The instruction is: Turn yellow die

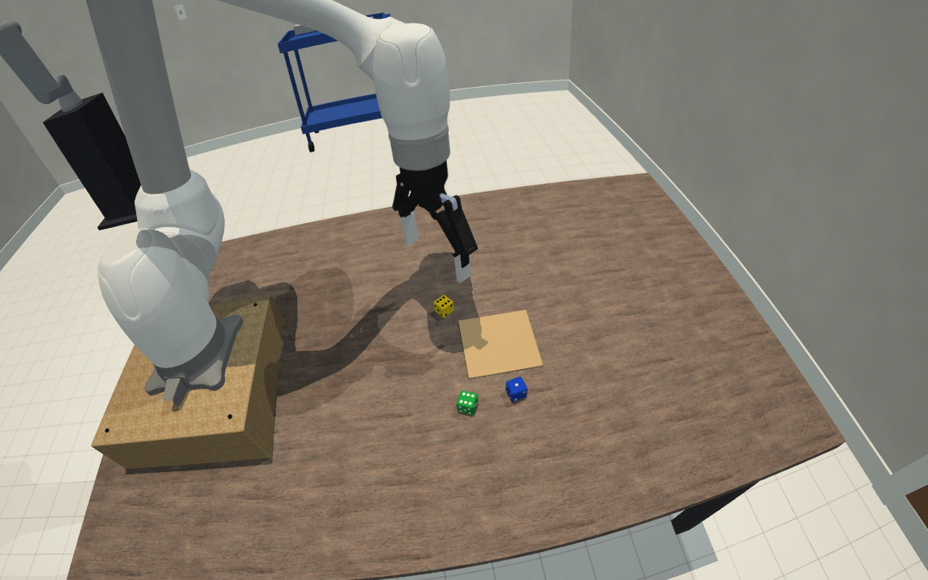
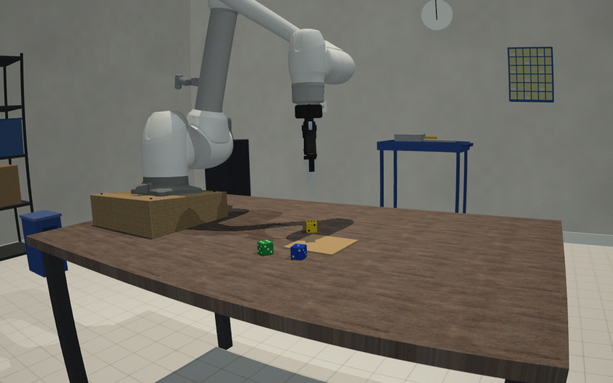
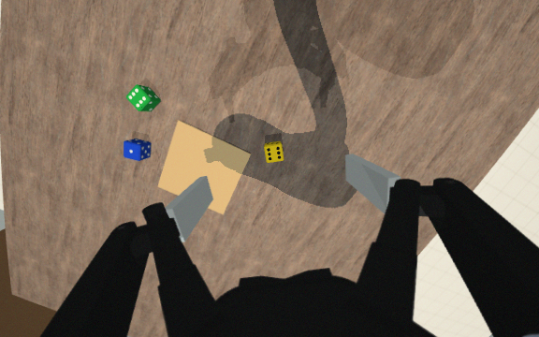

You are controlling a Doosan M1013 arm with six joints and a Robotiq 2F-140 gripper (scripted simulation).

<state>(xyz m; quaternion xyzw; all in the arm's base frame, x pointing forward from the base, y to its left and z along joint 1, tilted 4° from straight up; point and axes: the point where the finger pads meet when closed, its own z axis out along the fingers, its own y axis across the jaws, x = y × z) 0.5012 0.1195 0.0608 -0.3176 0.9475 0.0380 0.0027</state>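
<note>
The yellow die is 14 cm below my hand. The rest, counted from my hand: mat: 15 cm below, 10 cm to the right, 10 cm ahead; green die: 23 cm to the right, 14 cm below, 2 cm ahead; blue die: 22 cm to the right, 14 cm below, 11 cm ahead.
</note>
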